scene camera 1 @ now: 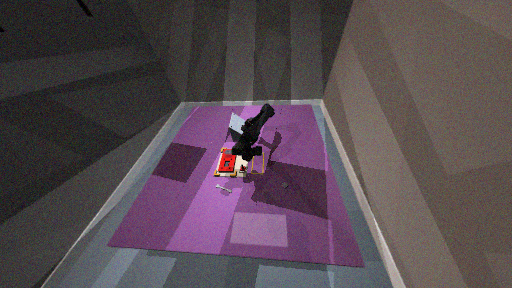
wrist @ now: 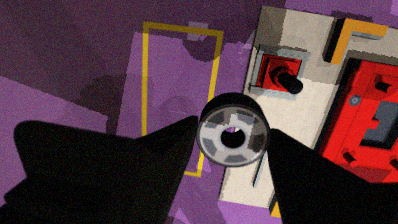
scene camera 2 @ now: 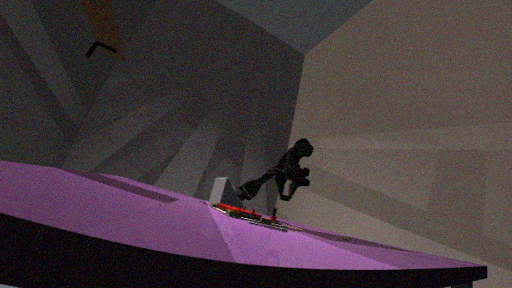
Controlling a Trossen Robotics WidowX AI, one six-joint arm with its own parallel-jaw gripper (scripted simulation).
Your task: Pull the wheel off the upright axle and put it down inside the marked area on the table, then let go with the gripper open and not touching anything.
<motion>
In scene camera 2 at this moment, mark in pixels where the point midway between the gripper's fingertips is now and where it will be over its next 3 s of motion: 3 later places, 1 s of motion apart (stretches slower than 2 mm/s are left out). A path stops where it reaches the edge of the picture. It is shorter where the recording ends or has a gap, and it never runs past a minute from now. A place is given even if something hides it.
My gripper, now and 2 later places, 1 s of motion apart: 285, 197; 288, 206; 286, 212
</motion>
